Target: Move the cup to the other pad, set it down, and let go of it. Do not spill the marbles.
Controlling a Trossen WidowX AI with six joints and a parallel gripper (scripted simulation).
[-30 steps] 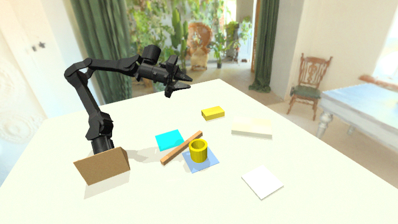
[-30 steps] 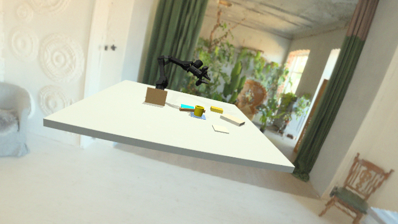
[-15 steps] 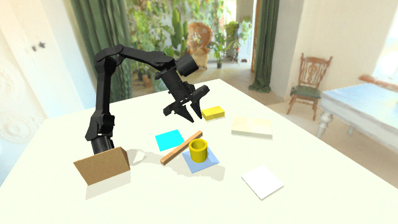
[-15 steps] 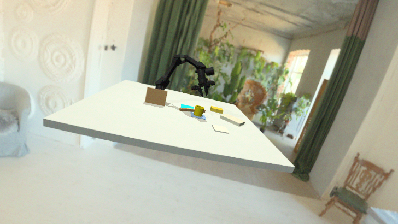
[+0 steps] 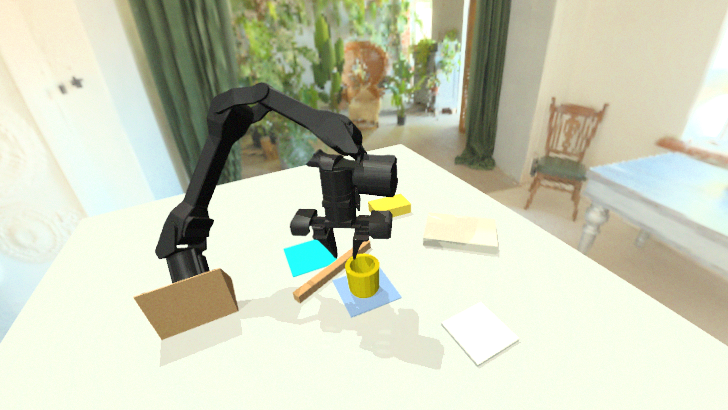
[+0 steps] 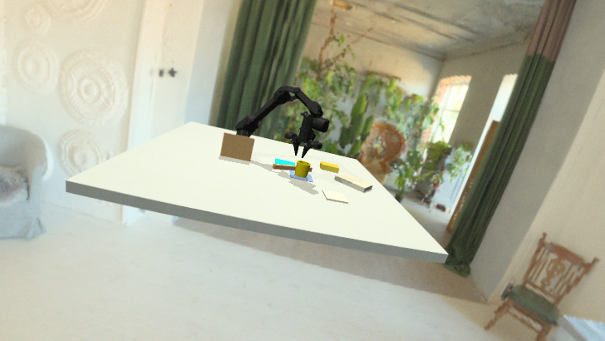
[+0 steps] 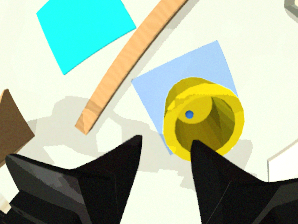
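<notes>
The yellow cup is 3 cm ahead of my gripper tip, 1 cm to the right of it and 6 cm below it. Round my gripper tip: cyan pad (6 cm behind, 15 cm to the left, 10 cm below); wooden bar (1 cm behind, 7 cm to the left, 9 cm below); light blue pad (3 cm ahead, 1 cm to the right, 10 cm below).
</notes>
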